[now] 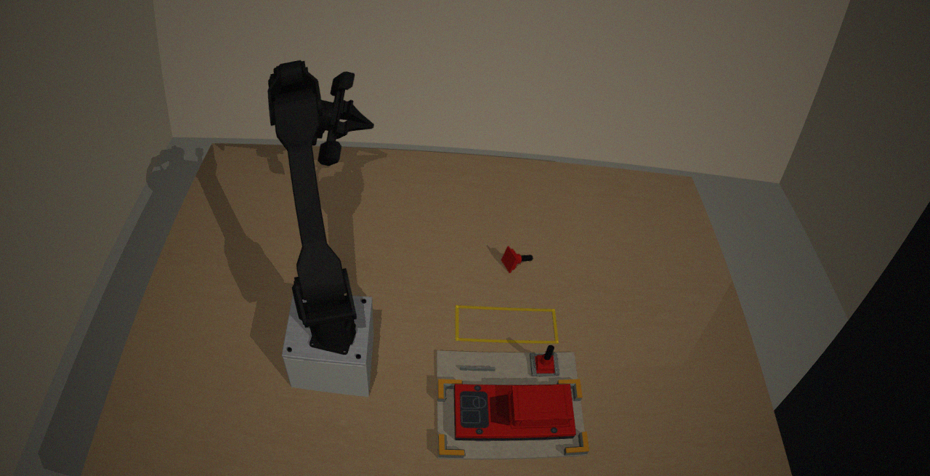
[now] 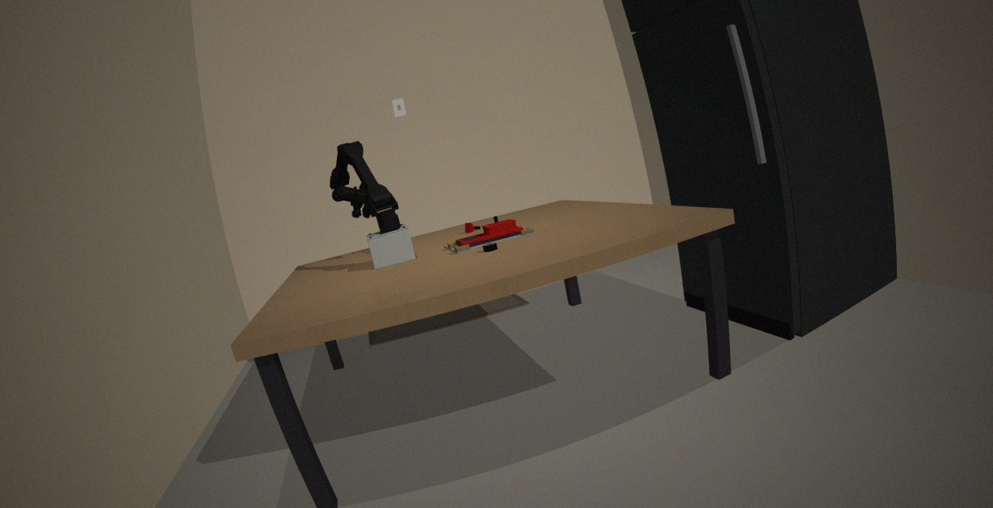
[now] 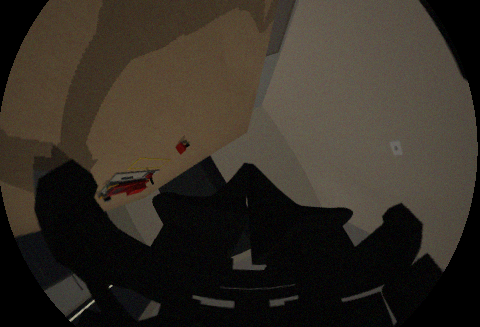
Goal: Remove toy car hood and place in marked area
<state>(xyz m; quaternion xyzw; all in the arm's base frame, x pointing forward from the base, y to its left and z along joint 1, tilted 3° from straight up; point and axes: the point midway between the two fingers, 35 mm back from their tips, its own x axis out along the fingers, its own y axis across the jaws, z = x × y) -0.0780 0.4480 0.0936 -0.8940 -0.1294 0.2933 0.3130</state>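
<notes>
The hood lies 480 mm to the right of my gripper tip, 400 mm ahead of it and 150 mm below it.
</notes>
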